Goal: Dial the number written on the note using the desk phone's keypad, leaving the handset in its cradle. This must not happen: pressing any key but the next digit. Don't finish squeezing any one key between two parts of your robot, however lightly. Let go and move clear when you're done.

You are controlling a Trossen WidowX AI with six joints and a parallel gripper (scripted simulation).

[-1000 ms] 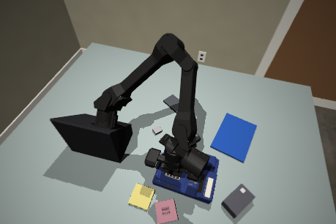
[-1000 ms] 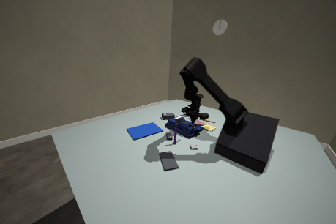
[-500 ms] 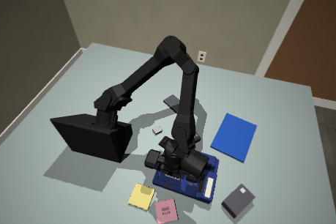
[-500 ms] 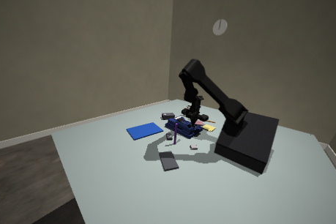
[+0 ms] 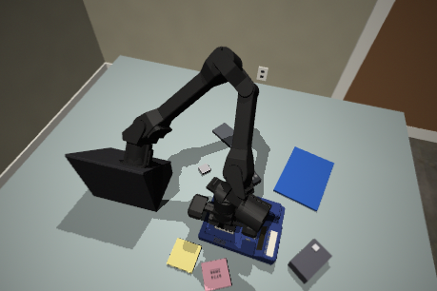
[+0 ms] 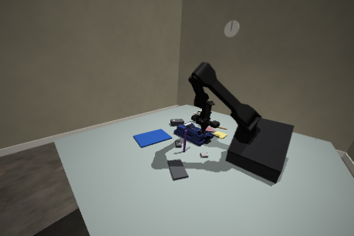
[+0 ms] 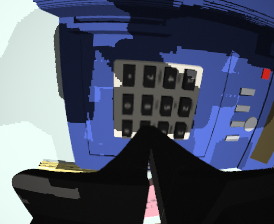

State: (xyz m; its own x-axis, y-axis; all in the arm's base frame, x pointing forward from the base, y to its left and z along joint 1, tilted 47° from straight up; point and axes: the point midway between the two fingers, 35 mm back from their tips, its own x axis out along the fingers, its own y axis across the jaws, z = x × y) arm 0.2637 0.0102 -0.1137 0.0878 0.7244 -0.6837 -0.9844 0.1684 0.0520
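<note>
Right now the dark blue desk phone is 6 cm ahead of my hand, 3 cm to the left of it and 4 cm below it. Also, from my hand: handset (6 cm ahead, 8 cm to the left, 2 cm below); then small grey item (9 cm behind, 20 cm to the left, 6 cm below); then purple pen (1 cm ahead, 23 cm to the left).
</note>
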